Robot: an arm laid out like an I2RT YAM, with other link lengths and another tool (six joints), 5 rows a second.
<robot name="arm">
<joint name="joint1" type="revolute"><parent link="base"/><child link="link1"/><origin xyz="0 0 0.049"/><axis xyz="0 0 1"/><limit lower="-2.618" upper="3.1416"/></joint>
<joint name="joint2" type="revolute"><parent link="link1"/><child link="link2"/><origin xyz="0.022 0.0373 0.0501"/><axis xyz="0 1 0"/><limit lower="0" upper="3.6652"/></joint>
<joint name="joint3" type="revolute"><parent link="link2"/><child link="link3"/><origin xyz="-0.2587 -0.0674 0"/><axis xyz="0 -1 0"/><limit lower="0" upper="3.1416"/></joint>
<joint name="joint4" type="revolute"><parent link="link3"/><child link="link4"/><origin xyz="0.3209 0.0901 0.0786"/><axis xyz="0 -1 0"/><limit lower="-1.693" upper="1.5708"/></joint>
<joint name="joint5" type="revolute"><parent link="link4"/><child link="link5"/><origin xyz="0.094 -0.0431 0.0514"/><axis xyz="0 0 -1"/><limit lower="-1.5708" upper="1.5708"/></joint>
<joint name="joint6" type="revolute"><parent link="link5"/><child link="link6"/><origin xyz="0.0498 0 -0.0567"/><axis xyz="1 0 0"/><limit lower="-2.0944" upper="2.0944"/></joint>
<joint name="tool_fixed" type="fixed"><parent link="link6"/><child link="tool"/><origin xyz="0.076 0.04 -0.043" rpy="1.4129 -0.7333 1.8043"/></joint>
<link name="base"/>
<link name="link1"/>
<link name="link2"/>
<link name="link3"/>
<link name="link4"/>
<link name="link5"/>
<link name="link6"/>
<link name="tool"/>
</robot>
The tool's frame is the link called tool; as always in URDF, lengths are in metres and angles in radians.
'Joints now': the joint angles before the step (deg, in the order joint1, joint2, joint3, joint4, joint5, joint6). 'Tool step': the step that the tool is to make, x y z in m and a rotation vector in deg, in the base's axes. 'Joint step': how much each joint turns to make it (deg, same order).
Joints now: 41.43 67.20 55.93 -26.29 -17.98 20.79
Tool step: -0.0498 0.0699 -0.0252 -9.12 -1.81 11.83
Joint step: 13.64 13.10 10.16 -3.83 6.20 -4.58
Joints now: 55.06 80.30 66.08 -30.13 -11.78 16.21
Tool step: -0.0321 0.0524 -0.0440 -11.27 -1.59 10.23
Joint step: 8.39 16.47 13.06 -6.50 4.18 -6.13
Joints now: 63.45 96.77 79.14 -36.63 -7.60 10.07
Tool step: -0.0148 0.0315 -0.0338 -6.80 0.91 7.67
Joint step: 3.36 12.88 11.31 -5.64 -0.57 -4.77
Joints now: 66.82 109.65 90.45 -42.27 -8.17 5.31
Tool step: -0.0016 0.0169 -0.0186 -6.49 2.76 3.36
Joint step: 0.83 10.94 12.40 -8.86 -1.09 -2.31
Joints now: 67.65 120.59 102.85 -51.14 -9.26 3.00
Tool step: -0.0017 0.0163 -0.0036 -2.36 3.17 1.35
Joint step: 0.36 7.53 10.11 -6.01 -2.26 -0.25
